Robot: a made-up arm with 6 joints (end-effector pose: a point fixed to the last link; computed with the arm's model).
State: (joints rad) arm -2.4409 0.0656 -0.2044 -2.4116 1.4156 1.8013
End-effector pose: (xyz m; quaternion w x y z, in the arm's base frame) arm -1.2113 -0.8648 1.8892 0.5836 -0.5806 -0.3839 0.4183
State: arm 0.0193 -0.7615 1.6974 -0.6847 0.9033 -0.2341
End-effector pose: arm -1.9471 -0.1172 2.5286 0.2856 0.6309 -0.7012 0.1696
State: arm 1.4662 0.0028 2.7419 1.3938 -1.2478 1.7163
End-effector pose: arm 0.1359 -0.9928 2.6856 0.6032 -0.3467 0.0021 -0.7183
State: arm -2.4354 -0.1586 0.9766 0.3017 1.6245 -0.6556
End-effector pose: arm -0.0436 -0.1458 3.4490 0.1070 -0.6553 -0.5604 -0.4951
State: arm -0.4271 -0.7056 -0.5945 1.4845 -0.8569 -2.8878
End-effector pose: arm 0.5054 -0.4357 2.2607 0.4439 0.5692 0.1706 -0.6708
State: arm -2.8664 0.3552 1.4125 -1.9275 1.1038 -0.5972
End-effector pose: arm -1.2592 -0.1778 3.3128 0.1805 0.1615 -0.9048 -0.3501
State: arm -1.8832 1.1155 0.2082 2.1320 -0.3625 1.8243
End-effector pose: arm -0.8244 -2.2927 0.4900 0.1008 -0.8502 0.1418 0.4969
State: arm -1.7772 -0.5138 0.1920 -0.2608 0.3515 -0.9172
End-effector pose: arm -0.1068 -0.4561 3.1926 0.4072 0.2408 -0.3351 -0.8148
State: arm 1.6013 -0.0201 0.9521 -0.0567 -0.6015 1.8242
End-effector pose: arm -0.0794 1.0201 3.3855 0.6099 -0.2035 -0.7320 -0.2253
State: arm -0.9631 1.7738 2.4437 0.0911 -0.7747 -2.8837
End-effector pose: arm 1.4854 -2.1595 1.4022 0.3182 0.9320 0.1217 -0.1240
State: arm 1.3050 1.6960 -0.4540 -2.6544 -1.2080 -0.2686
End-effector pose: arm 0.1287 1.1156 -0.5738 0.0825 -0.1481 -0.9653 0.1987
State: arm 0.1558 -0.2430 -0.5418 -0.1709 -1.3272 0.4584
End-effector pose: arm 1.0289 0.2708 1.7238 0.5138 -0.6735 0.5315 -0.0031
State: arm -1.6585 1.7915 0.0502 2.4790 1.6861 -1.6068
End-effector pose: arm 0.1164 -1.2833 -0.5336 0.7606 0.2694 0.5698 0.1554
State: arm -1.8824 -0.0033 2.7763 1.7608 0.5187 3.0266
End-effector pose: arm 0.4933 1.1254 2.6320 0.5904 -0.4490 -0.4807 -0.4678
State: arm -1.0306 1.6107 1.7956 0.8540 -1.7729 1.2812
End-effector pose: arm 1.2339 -2.3490 0.9905 0.0667 -0.6612 0.7435 -0.0745
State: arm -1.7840 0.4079 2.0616 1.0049 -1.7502 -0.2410
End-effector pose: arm -0.3337 -0.5778 3.3253 0.3281 -0.2780 -0.1982 0.8808
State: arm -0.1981 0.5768 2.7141 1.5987 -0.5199 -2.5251
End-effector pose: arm -0.0073 -0.1123 3.1309 0.6185 0.5838 -0.5089 -0.1328
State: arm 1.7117 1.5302 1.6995 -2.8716 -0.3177 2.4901
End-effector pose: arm -0.4972 2.8731 1.4511 0.9250 -0.0356 0.0552 0.3743
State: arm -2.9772 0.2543 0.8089 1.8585 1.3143 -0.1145
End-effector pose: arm -1.4810 -0.5059 2.9292 0.1536 0.7939 -0.4219 0.4101
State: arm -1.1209 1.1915 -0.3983 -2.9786 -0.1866 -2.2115
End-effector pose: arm 0.8056 -1.3963 -0.0610 0.4349 -0.5472 0.6578 -0.2806
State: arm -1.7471 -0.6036 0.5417 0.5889 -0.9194 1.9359
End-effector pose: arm -0.0996 -0.0149 3.2194 0.4114 0.6937 -0.4983 0.3181
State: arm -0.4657 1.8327 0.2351 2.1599 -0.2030 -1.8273
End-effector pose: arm 1.4937 -0.7206 -0.9165 0.3786 -0.5313 0.6970 -0.2978
